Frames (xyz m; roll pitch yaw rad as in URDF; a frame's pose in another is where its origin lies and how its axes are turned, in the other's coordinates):
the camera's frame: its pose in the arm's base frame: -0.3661 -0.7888 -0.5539 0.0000 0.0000 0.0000
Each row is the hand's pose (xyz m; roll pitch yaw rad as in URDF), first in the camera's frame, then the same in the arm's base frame.
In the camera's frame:
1: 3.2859 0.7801 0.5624 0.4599 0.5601 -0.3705
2: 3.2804 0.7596 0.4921 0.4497 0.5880 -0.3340
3: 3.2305 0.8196 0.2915 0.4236 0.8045 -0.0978
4: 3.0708 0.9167 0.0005 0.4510 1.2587 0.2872
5: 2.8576 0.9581 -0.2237 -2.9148 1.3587 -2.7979
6: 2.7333 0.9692 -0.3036 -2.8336 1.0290 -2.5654
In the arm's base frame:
1: 2.9198 -0.0087 0.0085 0.4599 0.5601 -0.3705
2: 2.9143 -0.0292 -0.0618 0.4497 0.5880 -0.3340
3: 2.8644 0.0308 -0.2624 0.4236 0.8045 -0.0978
4: 2.7047 0.1279 -0.5534 0.4510 1.2587 0.2872
5: 2.4915 0.1693 -0.7776 -2.9148 1.3587 -2.7979
6: 2.3672 0.1804 -0.8575 -2.8336 1.0290 -2.5654

